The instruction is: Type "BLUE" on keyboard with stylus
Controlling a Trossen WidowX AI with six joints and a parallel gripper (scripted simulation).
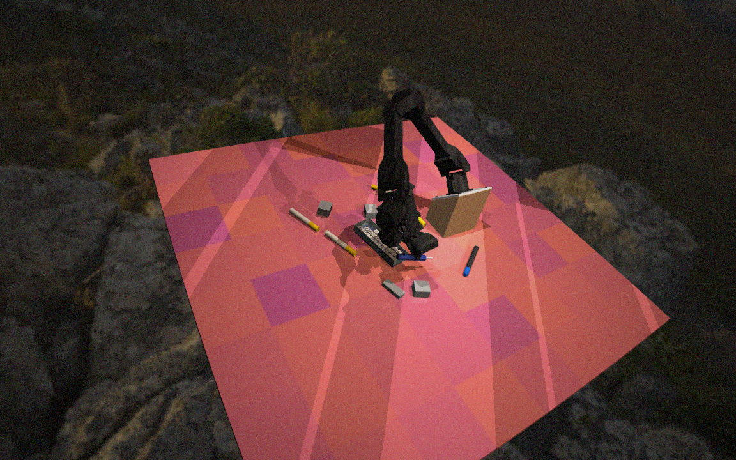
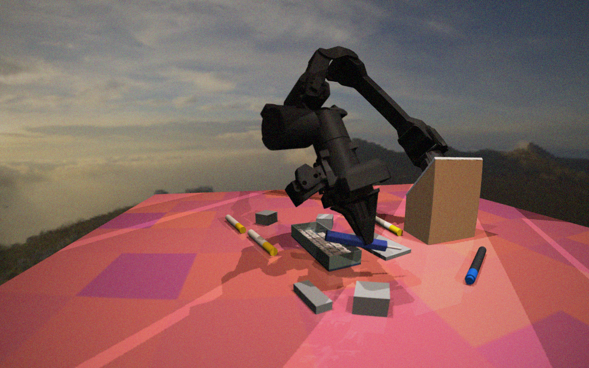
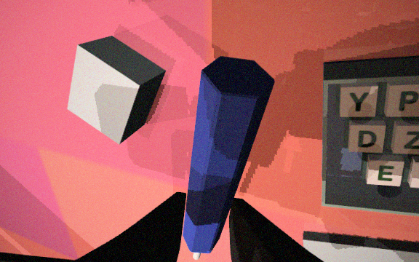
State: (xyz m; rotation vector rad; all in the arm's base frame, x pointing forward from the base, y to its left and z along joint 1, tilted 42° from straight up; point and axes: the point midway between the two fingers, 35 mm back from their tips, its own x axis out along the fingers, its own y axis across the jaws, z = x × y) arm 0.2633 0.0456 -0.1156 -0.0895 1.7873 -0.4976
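Right now the flat grey plate is 11 cm to the right of my gripper tip, 8 cm behind it and 5 cm below it. Also, from my gripper tip: stylus (1 cm behind); then blue-capped marker (17 cm behind, 7 cm to the left, 5 cm below).
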